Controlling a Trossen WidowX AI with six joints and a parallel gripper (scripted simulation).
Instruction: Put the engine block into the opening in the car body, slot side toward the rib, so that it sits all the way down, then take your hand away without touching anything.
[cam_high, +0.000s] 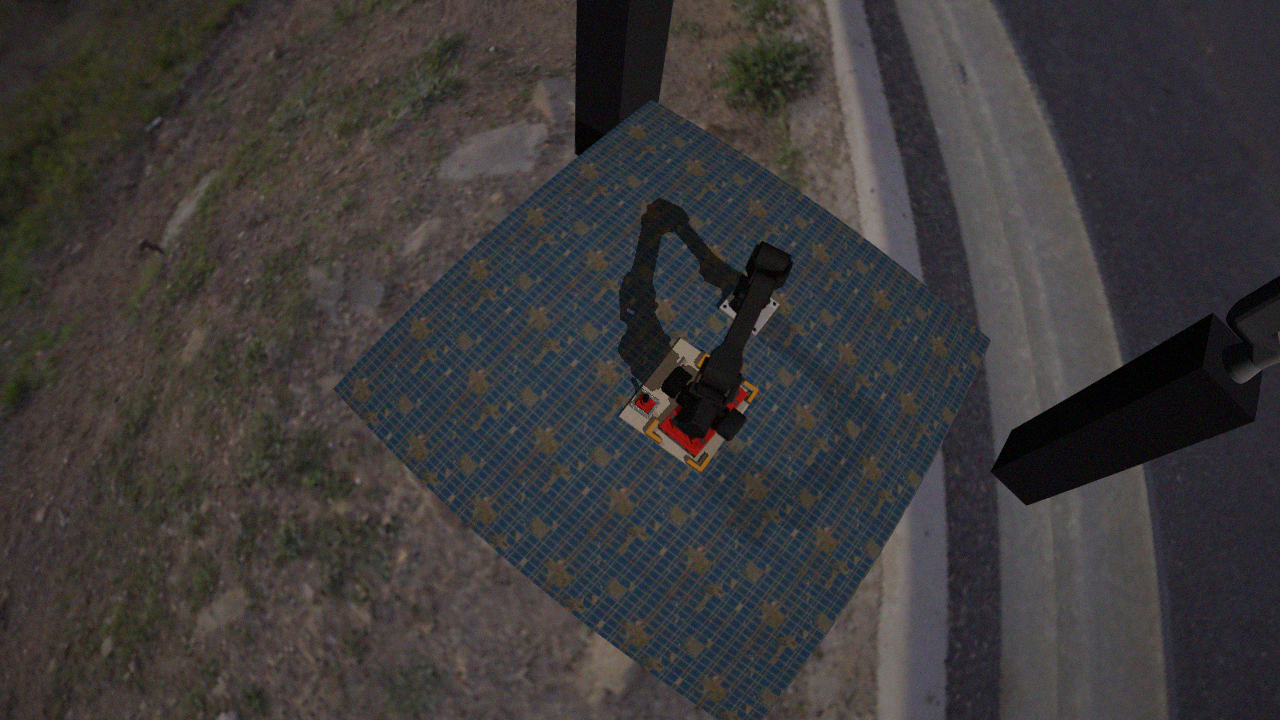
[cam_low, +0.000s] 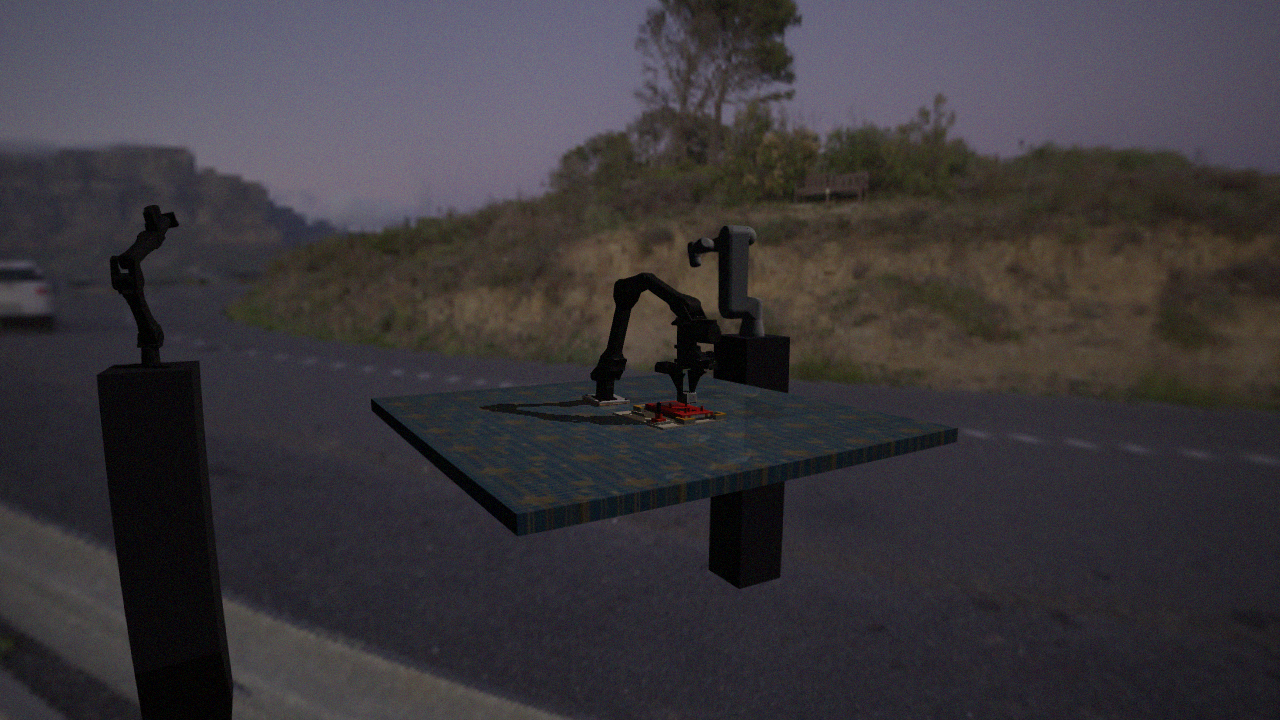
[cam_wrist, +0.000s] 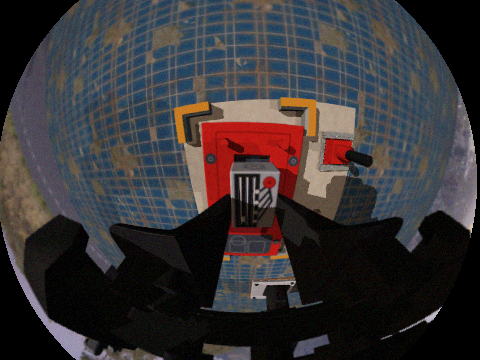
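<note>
The engine block is 1 cm below my gripper tip. From my gripper tip the other things lie so: beige base plate 5 cm below, 3 cm behind, 2 cm to the right.
</note>
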